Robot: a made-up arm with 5 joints. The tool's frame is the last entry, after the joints. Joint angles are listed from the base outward.
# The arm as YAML. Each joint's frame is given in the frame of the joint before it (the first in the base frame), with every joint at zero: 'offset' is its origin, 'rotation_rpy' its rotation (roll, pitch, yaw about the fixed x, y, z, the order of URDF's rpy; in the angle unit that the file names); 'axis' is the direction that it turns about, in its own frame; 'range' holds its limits. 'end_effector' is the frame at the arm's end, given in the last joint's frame.
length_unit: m
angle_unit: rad
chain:
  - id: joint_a
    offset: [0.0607, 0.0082, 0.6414]
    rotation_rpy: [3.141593, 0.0, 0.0]
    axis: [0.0, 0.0, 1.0]
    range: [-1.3, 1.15]
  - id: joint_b
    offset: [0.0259, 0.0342, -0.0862]
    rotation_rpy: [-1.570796, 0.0, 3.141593]
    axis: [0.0, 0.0, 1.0]
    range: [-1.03, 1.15]
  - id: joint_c
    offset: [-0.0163, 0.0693, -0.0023]
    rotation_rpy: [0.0, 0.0, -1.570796]
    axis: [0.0, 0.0, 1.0]
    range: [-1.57, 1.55]
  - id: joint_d
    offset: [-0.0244, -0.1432, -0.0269]
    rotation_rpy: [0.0, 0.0, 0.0]
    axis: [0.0, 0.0, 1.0]
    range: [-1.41, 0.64]
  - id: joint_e
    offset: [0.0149, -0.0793, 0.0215]
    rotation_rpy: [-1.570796, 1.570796, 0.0]
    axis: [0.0, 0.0, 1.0]
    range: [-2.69, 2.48]
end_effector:
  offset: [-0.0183, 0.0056, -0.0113]
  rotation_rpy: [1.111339, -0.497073, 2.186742]
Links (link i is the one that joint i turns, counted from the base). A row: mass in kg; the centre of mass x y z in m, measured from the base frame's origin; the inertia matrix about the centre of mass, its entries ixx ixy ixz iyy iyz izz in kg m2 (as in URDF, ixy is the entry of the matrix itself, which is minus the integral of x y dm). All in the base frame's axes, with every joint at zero. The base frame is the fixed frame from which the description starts. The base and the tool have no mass.
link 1: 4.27; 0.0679 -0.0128 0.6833; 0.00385 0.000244 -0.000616 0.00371 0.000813 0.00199
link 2: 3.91; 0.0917 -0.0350 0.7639; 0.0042 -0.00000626 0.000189 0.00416 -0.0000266 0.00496
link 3: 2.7; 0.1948 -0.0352 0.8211; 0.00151 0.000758 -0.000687 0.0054 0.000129 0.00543
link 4: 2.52; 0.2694 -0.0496 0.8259; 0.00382 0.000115 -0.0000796 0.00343 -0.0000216 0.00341
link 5: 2.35; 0.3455 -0.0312 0.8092; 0.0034 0 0 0.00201 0 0.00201
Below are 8 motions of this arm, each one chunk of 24 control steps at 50 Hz.
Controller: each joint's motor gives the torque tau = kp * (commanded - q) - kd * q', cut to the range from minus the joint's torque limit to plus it. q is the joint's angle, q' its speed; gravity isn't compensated. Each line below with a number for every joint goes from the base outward.
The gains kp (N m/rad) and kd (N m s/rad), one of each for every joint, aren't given. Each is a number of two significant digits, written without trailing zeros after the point. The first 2 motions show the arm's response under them.
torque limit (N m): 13 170 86 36 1.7
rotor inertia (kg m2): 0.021 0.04 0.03 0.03 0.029
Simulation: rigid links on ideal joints. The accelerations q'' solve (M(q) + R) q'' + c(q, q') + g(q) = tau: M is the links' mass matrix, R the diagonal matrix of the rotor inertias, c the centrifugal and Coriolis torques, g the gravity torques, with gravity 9.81 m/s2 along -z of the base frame. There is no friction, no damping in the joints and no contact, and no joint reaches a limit. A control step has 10 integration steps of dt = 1/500 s. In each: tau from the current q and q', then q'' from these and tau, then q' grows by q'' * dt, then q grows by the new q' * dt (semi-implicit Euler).
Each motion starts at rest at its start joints. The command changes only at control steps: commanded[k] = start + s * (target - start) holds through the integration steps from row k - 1 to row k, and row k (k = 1, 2, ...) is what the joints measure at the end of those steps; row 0 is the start. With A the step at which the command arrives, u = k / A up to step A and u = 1 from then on. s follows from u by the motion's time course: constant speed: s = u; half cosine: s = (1 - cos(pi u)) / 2; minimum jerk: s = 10 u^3 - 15 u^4 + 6 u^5; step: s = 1 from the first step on.
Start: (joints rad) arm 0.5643 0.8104 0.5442 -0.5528 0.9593
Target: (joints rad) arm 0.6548 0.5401 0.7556 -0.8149 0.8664
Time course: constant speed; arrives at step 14
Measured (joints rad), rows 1 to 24:
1: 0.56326 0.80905 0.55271 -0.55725 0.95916
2: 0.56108 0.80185 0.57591 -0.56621 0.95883
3: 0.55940 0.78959 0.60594 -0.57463 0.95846
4: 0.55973 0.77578 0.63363 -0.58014 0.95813
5: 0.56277 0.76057 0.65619 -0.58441 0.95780
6: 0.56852 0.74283 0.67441 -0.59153 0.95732
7: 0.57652 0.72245 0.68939 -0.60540 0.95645
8: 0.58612 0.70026 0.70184 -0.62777 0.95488
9: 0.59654 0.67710 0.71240 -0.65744 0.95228
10: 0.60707 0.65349 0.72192 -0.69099 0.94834
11: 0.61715 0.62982 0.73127 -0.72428 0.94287
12: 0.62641 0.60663 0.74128 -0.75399 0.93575
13: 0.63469 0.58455 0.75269 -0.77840 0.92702
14: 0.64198 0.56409 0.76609 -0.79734 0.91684
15: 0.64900 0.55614 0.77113 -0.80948 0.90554
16: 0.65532 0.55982 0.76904 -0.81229 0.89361
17: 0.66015 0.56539 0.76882 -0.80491 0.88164
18: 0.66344 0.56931 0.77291 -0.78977 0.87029
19: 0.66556 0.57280 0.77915 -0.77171 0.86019
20: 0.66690 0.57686 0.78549 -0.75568 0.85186
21: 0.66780 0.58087 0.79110 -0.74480 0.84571
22: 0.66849 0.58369 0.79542 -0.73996 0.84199
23: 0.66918 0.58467 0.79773 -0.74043 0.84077
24: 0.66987 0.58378 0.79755 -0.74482 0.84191
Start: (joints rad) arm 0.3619 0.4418 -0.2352 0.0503 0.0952
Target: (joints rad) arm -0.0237 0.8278 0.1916 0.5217 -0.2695
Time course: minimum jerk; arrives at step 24
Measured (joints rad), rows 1 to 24:
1: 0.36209 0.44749 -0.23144 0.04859 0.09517
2: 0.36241 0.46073 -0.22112 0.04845 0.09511
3: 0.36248 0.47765 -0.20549 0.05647 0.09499
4: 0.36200 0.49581 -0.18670 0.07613 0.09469
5: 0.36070 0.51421 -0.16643 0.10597 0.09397
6: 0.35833 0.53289 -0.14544 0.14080 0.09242
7: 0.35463 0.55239 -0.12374 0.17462 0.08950
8: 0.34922 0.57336 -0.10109 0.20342 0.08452
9: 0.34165 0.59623 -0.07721 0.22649 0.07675
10: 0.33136 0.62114 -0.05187 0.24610 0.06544
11: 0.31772 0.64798 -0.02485 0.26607 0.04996
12: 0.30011 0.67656 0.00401 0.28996 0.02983
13: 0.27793 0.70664 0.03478 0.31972 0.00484
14: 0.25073 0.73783 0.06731 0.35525 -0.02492
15: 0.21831 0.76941 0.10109 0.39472 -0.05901
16: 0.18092 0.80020 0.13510 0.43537 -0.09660
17: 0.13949 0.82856 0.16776 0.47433 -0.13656
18: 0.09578 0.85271 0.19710 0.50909 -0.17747
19: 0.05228 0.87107 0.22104 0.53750 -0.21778
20: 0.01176 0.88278 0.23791 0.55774 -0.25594
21: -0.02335 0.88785 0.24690 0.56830 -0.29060
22: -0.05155 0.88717 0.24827 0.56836 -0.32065
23: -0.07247 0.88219 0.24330 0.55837 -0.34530
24: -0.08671 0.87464 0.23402 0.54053 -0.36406
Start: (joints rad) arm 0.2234 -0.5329 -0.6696 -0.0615 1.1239
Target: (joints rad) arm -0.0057 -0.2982 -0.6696 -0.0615 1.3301
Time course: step
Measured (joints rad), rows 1 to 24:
1: 0.23256 -0.44958 -0.74671 -0.08440 1.12704
2: 0.22982 -0.36843 -0.77175 -0.14798 1.13803
3: 0.20756 -0.32647 -0.72778 -0.19705 1.15712
4: 0.17374 -0.29484 -0.67851 -0.18674 1.18287
5: 0.13463 -0.26634 -0.64267 -0.11531 1.21374
6: 0.09384 -0.24362 -0.61511 -0.01169 1.24835
7: 0.05364 -0.22658 -0.59129 0.08671 1.28539
8: 0.01537 -0.21372 -0.57124 0.15190 1.32357
9: -0.02034 -0.20494 -0.55715 0.17293 1.36157
10: -0.05335 -0.20158 -0.55126 0.15444 1.39794
11: -0.08358 -0.20531 -0.55474 0.11073 1.43110
12: -0.11051 -0.21691 -0.56740 0.05850 1.45944
13: -0.13268 -0.23557 -0.58761 0.01074 1.48141
14: -0.14739 -0.25871 -0.61250 -0.02645 1.49564
15: -0.15103 -0.28255 -0.63841 -0.05325 1.50113
16: -0.14042 -0.30330 -0.66160 -0.07283 1.49744
17: -0.11488 -0.31821 -0.67914 -0.08778 1.48495
18: -0.07771 -0.32618 -0.68955 -0.09826 1.46495
19: -0.03537 -0.32762 -0.69288 -0.10242 1.43946
20: 0.00500 -0.32383 -0.69022 -0.09827 1.41074
21: 0.03803 -0.31632 -0.68309 -0.08545 1.38095
22: 0.06106 -0.30643 -0.67293 -0.06578 1.35190
23: 0.07367 -0.29532 -0.66103 -0.04274 1.32507
24: 0.07685 -0.28398 -0.64853 -0.02016 1.30161

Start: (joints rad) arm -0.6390 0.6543 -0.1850 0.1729 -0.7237
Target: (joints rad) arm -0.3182 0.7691 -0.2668 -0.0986 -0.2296
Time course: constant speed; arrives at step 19
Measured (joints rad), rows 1 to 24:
1: -0.63865 0.66473 -0.18584 0.16707 -0.72303
2: -0.63782 0.68586 -0.18156 0.15316 -0.72063
3: -0.63637 0.70996 -0.17064 0.13886 -0.71559
4: -0.63390 0.73281 -0.15702 0.13271 -0.70710
5: -0.62989 0.75210 -0.14495 0.13783 -0.69456
6: -0.62375 0.76668 -0.13679 0.15027 -0.67756
7: -0.61505 0.77660 -0.13339 0.16165 -0.65589
8: -0.60355 0.78266 -0.13480 0.16346 -0.62961
9: -0.58933 0.78591 -0.14060 0.15079 -0.59900
10: -0.57273 0.78712 -0.15006 0.12383 -0.56458
11: -0.55427 0.78680 -0.16221 0.08728 -0.52702
12: -0.53446 0.78529 -0.17598 0.04803 -0.48713
13: -0.51373 0.78318 -0.19019 0.01246 -0.44574
14: -0.49235 0.78142 -0.20369 -0.01564 -0.40368
15: -0.47049 0.78123 -0.21531 -0.03559 -0.36172
16: -0.44823 0.78371 -0.22412 -0.04899 -0.32057
17: -0.42567 0.78949 -0.22954 -0.05826 -0.28081
18: -0.40285 0.79850 -0.23155 -0.06532 -0.24290
19: -0.37985 0.81006 -0.23069 -0.07115 -0.20716
20: -0.35709 0.81963 -0.22476 -0.07287 -0.17447
21: -0.33497 0.82595 -0.21637 -0.06623 -0.14596
22: -0.31383 0.83024 -0.20933 -0.05192 -0.12252
23: -0.29402 0.83306 -0.20456 -0.03504 -0.10476
24: -0.27594 0.83456 -0.20161 -0.02169 -0.09303

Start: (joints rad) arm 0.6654 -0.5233 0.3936 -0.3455 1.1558
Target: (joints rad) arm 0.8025 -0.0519 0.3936 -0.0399 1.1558
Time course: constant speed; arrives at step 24
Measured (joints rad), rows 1 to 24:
1: 0.66697 -0.51508 0.39541 -0.34578 1.15556
2: 0.67097 -0.49233 0.39864 -0.34192 1.15495
3: 0.67619 -0.46085 0.40531 -0.32760 1.15424
4: 0.68135 -0.42750 0.41741 -0.29918 1.15379
5: 0.68583 -0.39495 0.43303 -0.25790 1.15399
6: 0.68948 -0.36364 0.44922 -0.20993 1.15519
7: 0.69243 -0.33399 0.46402 -0.16369 1.15761
8: 0.69495 -0.30677 0.47618 -0.12642 1.16136
9: 0.69735 -0.28267 0.48446 -0.10196 1.16636
10: 0.69996 -0.26207 0.48781 -0.09043 1.17238
11: 0.70300 -0.24493 0.48580 -0.08927 1.17905
12: 0.70659 -0.23076 0.47894 -0.09474 1.18586
13: 0.71079 -0.21865 0.46861 -0.10304 1.19227
14: 0.71562 -0.20736 0.45667 -0.11096 1.19778
15: 0.72109 -0.19552 0.44507 -0.11610 1.20195
16: 0.72719 -0.18194 0.43550 -0.11678 1.20447
17: 0.73386 -0.16573 0.42910 -0.11198 1.20521
18: 0.74100 -0.14653 0.42645 -0.10129 1.20419
19: 0.74843 -0.12449 0.42750 -0.08495 1.20160
20: 0.75598 -0.10020 0.43175 -0.06385 1.19775
21: 0.76351 -0.07455 0.43828 -0.03951 1.19303
22: 0.77092 -0.04857 0.44595 -0.01385 1.18786
23: 0.77822 -0.02324 0.45350 0.01108 1.18265
24: 0.78545 0.00068 0.45977 0.03340 1.17777

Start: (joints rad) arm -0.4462 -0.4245 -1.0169 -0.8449 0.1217
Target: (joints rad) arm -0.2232 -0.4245 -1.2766 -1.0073 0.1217
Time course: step
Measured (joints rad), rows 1 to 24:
1: -0.43111 -0.35780 -1.12521 -0.85218 0.12134
2: -0.41532 -0.33344 -1.19951 -0.89410 0.12203
3: -0.40088 -0.36551 -1.22130 -0.95655 0.12344
4: -0.38002 -0.40867 -1.24845 -1.01774 0.12454
5: -0.35170 -0.44923 -1.28856 -1.06957 0.12479
6: -0.31770 -0.48597 -1.32977 -1.11132 0.12389
7: -0.27996 -0.51566 -1.36421 -1.14384 0.12164
8: -0.24033 -0.53436 -1.38817 -1.16739 0.11795
9: -0.20080 -0.54031 -1.39965 -1.18071 0.11289
10: -0.16358 -0.53434 -1.39827 -1.18128 0.10673
11: -0.13122 -0.51906 -1.38565 -1.16675 0.09992
12: -0.10667 -0.49802 -1.36503 -1.13708 0.09317
13: -0.09313 -0.47481 -1.34036 -1.09594 0.08733
14: -0.09340 -0.45243 -1.31537 -1.05051 0.08325
15: -0.10863 -0.43296 -1.29295 -1.00969 0.08159
16: -0.13713 -0.41765 -1.27503 -0.98130 0.08255
17: -0.17412 -0.40717 -1.26260 -0.96956 0.08579
18: -0.21320 -0.40190 -1.25603 -0.97404 0.09061
19: -0.24834 -0.40201 -1.25529 -0.99042 0.09619
20: -0.27537 -0.40732 -1.25997 -1.01259 0.10182
21: -0.29230 -0.41704 -1.26923 -1.03503 0.10698
22: -0.29895 -0.42977 -1.28176 -1.05425 0.11132
23: -0.29641 -0.44366 -1.29584 -1.06911 0.11464
24: -0.28642 -0.45676 -1.30961 -1.08014 0.11684

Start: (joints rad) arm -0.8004 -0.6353 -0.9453 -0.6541 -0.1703
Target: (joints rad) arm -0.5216 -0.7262 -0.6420 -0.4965 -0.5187
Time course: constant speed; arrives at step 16
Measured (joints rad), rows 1 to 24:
1: -0.80142 -0.64491 -0.93444 -0.65650 -0.17082
2: -0.80051 -0.65946 -0.92000 -0.66007 -0.17316
3: -0.79423 -0.67288 -0.90770 -0.66253 -0.17844
4: -0.78175 -0.68474 -0.89577 -0.66283 -0.18735
5: -0.76369 -0.69520 -0.88239 -0.66014 -0.20020
6: -0.74138 -0.70400 -0.86703 -0.65392 -0.21701
7: -0.71647 -0.71092 -0.84964 -0.64409 -0.23758
8: -0.69068 -0.71598 -0.83028 -0.63104 -0.26152
9: -0.66560 -0.71946 -0.80913 -0.61547 -0.28828
10: -0.64253 -0.72170 -0.78654 -0.59824 -0.31727
11: -0.62232 -0.72315 -0.76294 -0.58023 -0.34787
12: -0.60525 -0.72425 -0.73881 -0.56221 -0.37950
13: -0.59102 -0.72542 -0.71459 -0.54479 -0.41164
14: -0.57889 -0.72701 -0.69070 -0.52838 -0.44385
15: -0.56789 -0.72929 -0.66743 -0.51324 -0.47573
16: -0.55701 -0.73243 -0.64503 -0.49945 -0.50696
17: -0.54750 -0.73008 -0.63348 -0.48733 -0.53648
18: -0.54167 -0.72515 -0.62973 -0.47943 -0.56290
19: -0.53983 -0.72245 -0.62778 -0.47706 -0.58525
20: -0.54057 -0.72247 -0.62706 -0.47964 -0.60300
21: -0.54210 -0.72438 -0.62832 -0.48573 -0.61586
22: -0.54295 -0.72765 -0.63147 -0.49377 -0.62378
23: -0.54225 -0.73191 -0.63591 -0.50240 -0.62684
24: -0.53967 -0.73666 -0.64099 -0.51062 -0.62527

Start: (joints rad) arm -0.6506 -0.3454 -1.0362 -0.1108 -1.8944
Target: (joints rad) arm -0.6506 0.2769 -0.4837 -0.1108 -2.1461
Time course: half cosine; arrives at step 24
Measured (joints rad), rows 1 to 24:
1: -0.65036 -0.34617 -1.03500 -0.10958 -1.89445
2: -0.64821 -0.34508 -1.03376 -0.10859 -1.89476
3: -0.64277 -0.33995 -1.03124 -0.11218 -1.89551
4: -0.63395 -0.32979 -1.02512 -0.12245 -1.89674
5: -0.62269 -0.31384 -1.01406 -0.13808 -1.89848
6: -0.61049 -0.29173 -0.99748 -0.15510 -1.90071
7: -0.59887 -0.26342 -0.97509 -0.16876 -1.90354
8: -0.58907 -0.22901 -0.94679 -0.17527 -1.90717
9: -0.58192 -0.18865 -0.91256 -0.17291 -1.91196
10: -0.57786 -0.14257 -0.87260 -0.16209 -1.91837
11: -0.57707 -0.09126 -0.82730 -0.14466 -1.92691
12: -0.57955 -0.03566 -0.77746 -0.12300 -1.93811
13: -0.58510 0.02278 -0.72426 -0.09917 -1.95244
14: -0.59346 0.08214 -0.66927 -0.07456 -1.97023
15: -0.60426 0.14020 -0.61439 -0.05007 -1.99165
16: -0.61707 0.19471 -0.56164 -0.02640 -2.01666
17: -0.63137 0.24361 -0.51303 -0.00450 -2.04496
18: -0.64659 0.28534 -0.47037 0.01429 -2.07601
19: -0.66210 0.31888 -0.43510 0.02836 -2.10899
20: -0.67727 0.34385 -0.40814 0.03621 -2.14292
21: -0.69152 0.36039 -0.38984 0.03695 -2.17661
22: -0.70440 0.36901 -0.37994 0.03068 -2.20883
23: -0.71557 0.37046 -0.37772 0.01866 -2.23830
24: -0.72486 0.36556 -0.38212 0.00316 -2.26384

